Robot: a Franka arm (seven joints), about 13 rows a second.
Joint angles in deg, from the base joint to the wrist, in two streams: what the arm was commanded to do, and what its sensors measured. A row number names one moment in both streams.
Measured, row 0:
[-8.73 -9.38 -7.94 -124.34 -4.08 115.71 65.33]
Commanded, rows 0 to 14:
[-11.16 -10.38 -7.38 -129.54 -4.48 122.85 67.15]
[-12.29 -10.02 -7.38 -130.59 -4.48 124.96 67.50]
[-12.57 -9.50 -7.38 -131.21 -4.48 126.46 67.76]
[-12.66 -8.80 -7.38 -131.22 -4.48 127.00 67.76]
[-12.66 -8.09 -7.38 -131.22 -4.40 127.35 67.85]
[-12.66 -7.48 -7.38 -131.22 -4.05 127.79 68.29]
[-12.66 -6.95 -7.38 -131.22 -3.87 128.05 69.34]
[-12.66 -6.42 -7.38 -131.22 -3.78 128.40 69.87]
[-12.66 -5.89 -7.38 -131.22 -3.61 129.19 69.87]
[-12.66 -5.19 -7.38 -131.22 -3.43 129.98 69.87]
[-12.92 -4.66 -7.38 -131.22 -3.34 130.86 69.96]
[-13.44 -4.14 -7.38 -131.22 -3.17 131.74 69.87]
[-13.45 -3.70 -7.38 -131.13 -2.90 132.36 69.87]
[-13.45 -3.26 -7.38 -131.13 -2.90 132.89 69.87]
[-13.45 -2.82 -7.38 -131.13 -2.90 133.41 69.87]
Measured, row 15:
[-12.70 -3.90 -7.82 -130.87 -3.61 131.05 69.48]
